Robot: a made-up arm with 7 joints.
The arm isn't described. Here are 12 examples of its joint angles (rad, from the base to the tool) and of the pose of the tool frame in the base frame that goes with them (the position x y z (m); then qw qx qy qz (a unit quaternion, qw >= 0)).
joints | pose
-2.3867 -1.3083 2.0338 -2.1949 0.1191 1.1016 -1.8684 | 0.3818 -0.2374 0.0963 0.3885 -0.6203 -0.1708 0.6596
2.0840 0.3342 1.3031 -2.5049 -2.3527 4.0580 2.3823 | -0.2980 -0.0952 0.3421 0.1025 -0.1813 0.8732 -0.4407
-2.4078 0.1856 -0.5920 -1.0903 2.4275 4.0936 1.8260 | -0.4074 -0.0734 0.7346 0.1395 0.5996 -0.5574 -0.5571
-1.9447 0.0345 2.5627 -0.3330 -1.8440 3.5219 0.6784 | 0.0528 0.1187 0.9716 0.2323 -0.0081 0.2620 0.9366
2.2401 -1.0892 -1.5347 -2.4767 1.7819 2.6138 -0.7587 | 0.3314 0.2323 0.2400 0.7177 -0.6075 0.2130 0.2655
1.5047 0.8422 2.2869 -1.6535 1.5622 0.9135 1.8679 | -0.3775 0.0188 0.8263 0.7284 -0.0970 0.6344 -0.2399
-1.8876 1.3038 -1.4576 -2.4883 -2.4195 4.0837 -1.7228 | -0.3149 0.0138 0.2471 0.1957 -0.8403 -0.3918 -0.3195
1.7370 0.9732 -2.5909 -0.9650 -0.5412 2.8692 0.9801 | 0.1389 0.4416 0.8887 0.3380 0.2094 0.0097 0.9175
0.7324 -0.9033 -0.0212 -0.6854 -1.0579 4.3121 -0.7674 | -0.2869 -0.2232 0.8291 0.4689 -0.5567 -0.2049 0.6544
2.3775 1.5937 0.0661 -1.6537 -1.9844 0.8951 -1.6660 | -0.2492 0.2584 -0.2638 0.8526 -0.4785 0.0291 -0.2079
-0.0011 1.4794 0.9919 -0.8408 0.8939 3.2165 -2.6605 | 0.6868 0.1887 0.1517 0.0134 0.6463 0.5183 0.5599
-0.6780 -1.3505 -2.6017 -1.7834 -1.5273 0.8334 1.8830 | -0.4457 0.0645 -0.1280 0.1094 0.2842 0.5610 0.7697
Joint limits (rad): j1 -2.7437..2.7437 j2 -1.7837..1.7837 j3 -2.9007..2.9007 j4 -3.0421..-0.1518 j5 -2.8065..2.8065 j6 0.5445..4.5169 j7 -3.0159..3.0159
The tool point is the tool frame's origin. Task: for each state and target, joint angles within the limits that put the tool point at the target. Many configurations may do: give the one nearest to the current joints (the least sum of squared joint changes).
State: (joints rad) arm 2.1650 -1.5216 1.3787 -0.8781 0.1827 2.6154 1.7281
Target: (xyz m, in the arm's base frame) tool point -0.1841 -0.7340 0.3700
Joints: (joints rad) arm 1.8644 -1.5600 1.4329 -1.0933 0.1799 2.5999 1.7281
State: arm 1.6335 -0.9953 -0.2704 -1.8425 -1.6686 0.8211 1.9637
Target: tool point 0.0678 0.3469 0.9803
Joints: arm 1.7210 -0.1178 -0.1992 -1.0033 -1.8107 1.1470 1.9637
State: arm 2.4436 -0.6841 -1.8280 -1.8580 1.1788 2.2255 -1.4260
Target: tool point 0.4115 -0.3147 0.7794
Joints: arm 1.8607 -0.0387 -2.3662 -1.3791 1.1733 2.4518 -1.4260
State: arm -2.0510 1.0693 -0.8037 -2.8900 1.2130 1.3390 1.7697
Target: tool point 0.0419 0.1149 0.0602
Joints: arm -2.3443 1.2989 -0.3861 -3.0310 1.2344 1.2348 1.7697
